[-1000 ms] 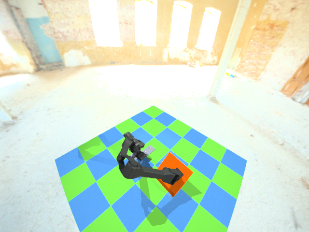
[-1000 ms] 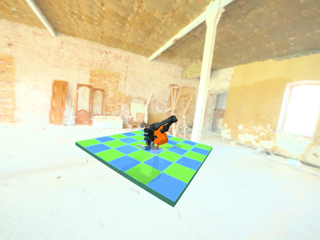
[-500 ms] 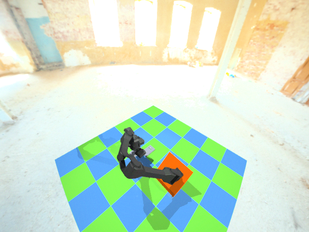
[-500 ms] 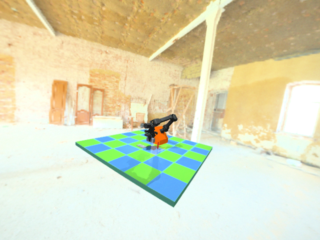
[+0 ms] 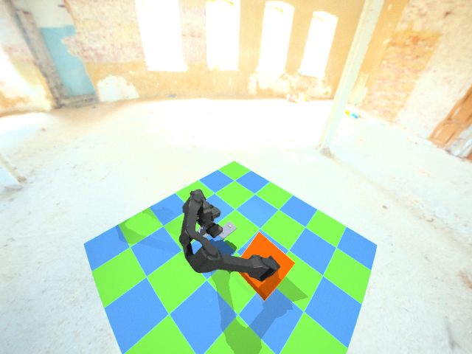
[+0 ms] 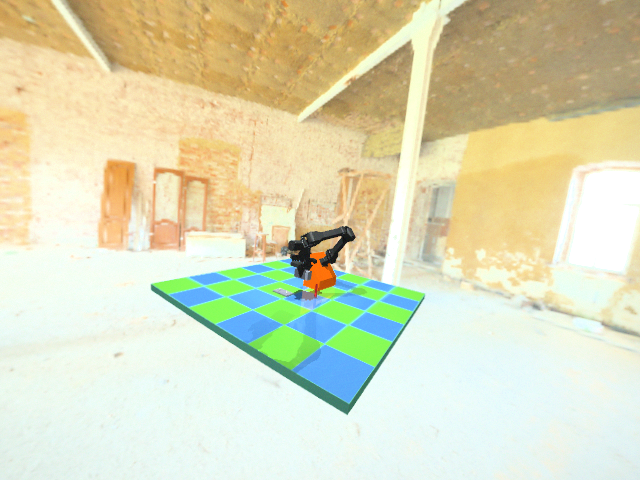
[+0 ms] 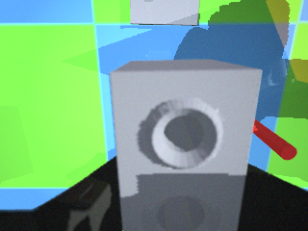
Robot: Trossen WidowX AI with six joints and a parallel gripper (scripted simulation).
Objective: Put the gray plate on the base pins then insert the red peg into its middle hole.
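Now: gripper tip 20 mm short of the gray base, 140 mm to the left of it and 130 mm above it. From my gripper tip the other things lie so: gray plate: 30 mm above; then red peg: 110 mm behind, 20 mm to the left, 100 mm below.
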